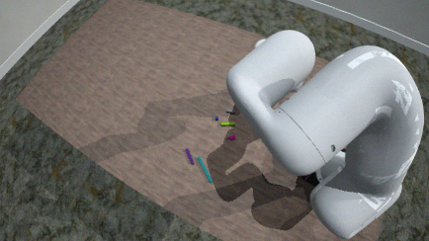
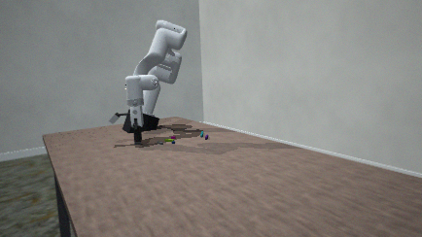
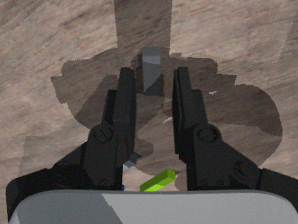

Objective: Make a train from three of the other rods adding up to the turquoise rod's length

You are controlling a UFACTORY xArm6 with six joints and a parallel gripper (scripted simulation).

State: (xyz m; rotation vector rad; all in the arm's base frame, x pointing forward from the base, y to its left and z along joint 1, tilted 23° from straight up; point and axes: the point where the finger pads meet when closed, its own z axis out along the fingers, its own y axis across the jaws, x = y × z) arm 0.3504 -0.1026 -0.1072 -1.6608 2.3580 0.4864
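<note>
Now: hand 30 mm above the grey rod. The rest, counted from my hand: blue rod: 140 mm to the left, 90 mm ahead, 30 mm below; then magenta rod: 180 mm to the left, 30 mm below; then lime rod: 140 mm to the left, 50 mm ahead, 30 mm below.
</note>
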